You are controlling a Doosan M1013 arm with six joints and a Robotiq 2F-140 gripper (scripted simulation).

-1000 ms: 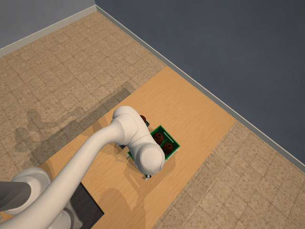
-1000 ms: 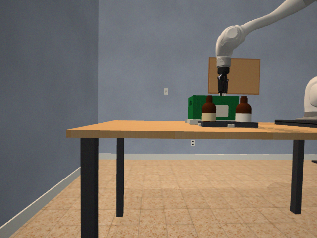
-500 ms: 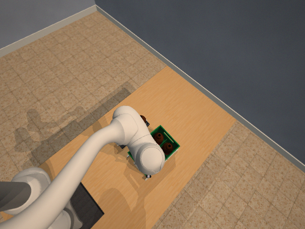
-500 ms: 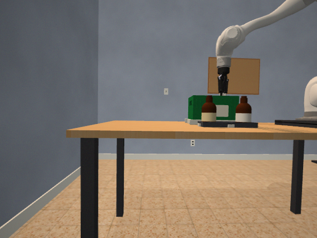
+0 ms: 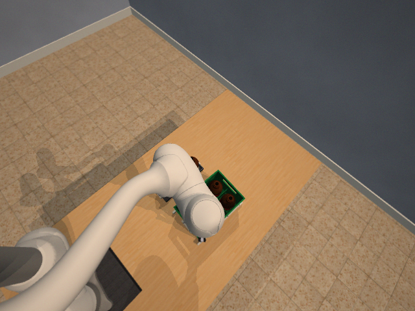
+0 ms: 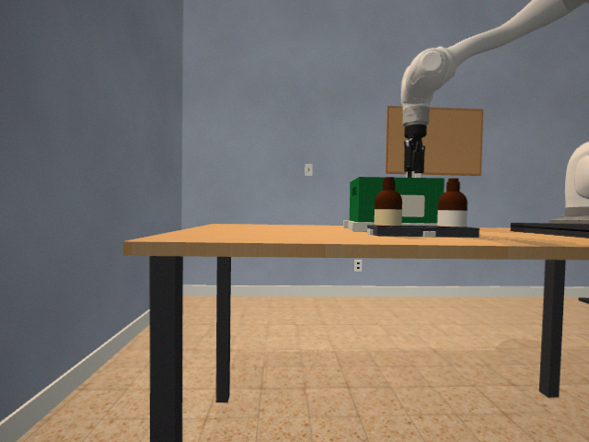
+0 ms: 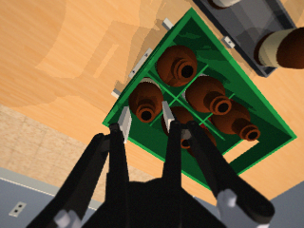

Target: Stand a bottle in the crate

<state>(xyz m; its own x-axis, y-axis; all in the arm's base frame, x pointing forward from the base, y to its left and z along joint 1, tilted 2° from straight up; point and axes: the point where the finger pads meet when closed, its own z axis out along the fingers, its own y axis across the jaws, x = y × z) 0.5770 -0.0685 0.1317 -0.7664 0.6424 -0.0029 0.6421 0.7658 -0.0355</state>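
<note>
The green crate is 9 cm ahead of my hand, 5 cm to the left of it and 9 cm below it.
</note>
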